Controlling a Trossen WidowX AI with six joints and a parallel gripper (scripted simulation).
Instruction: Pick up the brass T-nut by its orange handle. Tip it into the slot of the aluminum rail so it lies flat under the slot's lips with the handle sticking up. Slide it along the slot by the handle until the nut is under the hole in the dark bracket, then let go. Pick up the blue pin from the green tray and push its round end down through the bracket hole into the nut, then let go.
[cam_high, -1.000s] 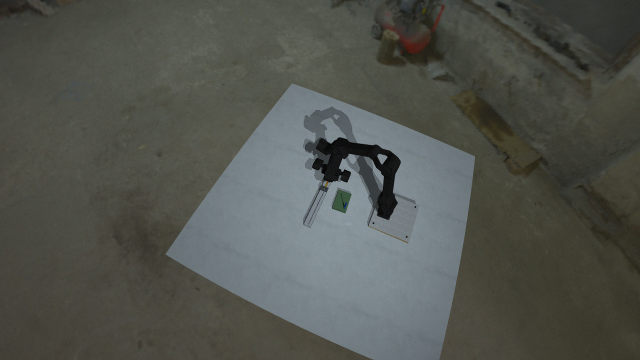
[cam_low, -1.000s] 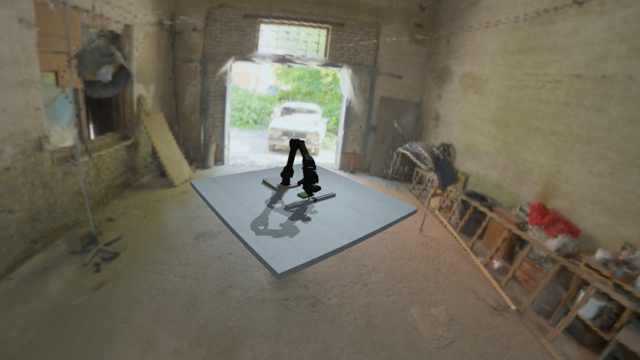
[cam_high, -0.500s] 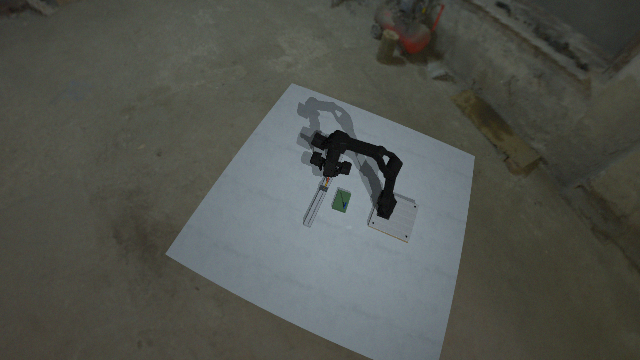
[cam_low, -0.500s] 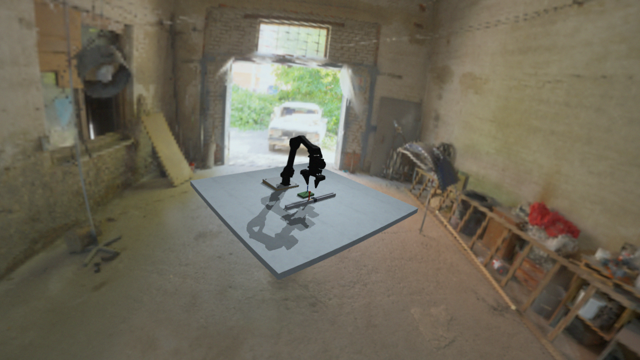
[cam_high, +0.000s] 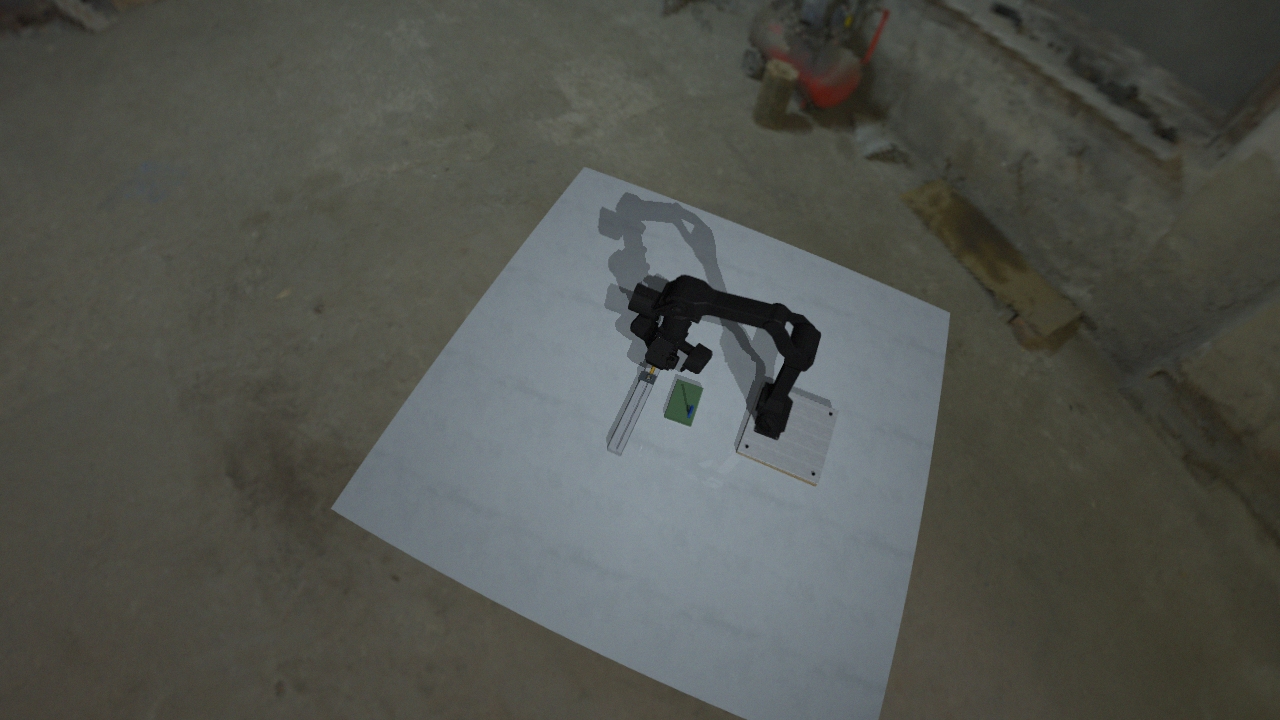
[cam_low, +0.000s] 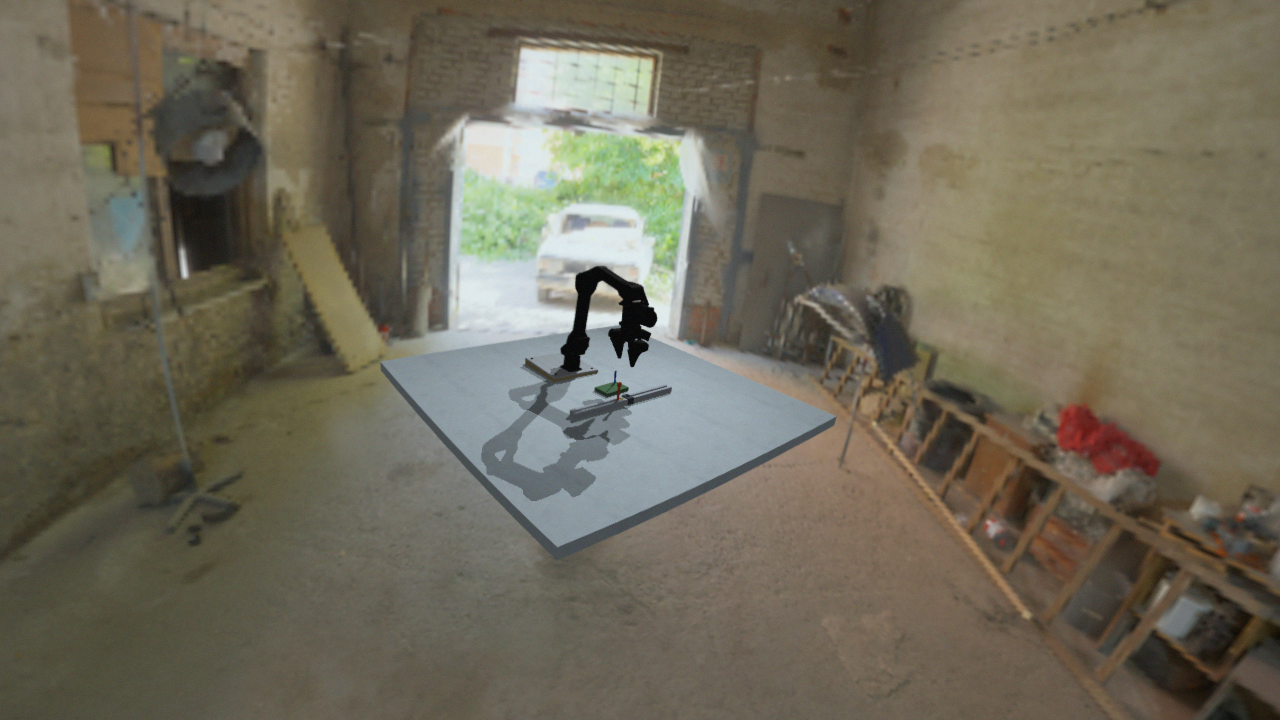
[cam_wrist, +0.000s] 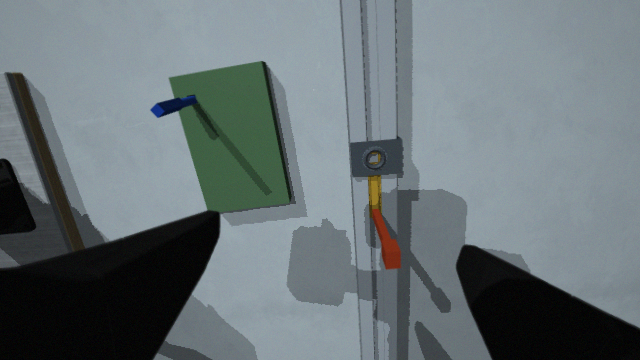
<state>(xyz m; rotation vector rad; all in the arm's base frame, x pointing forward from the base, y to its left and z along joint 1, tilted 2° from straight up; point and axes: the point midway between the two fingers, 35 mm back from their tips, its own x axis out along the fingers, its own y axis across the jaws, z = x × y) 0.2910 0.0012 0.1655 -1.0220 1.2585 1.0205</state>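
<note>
My gripper tip is 10 cm past the blue pin, 5 cm to the right of it and 11 cm above it. Round my gripper tip: brass T-nut: 3 cm ahead, 2 cm to the right, 9 cm below; aluminum rail: 3 cm ahead, 1 cm to the right, 12 cm below; green tray: 9 cm behind, 4 cm to the left, 13 cm below.
</note>
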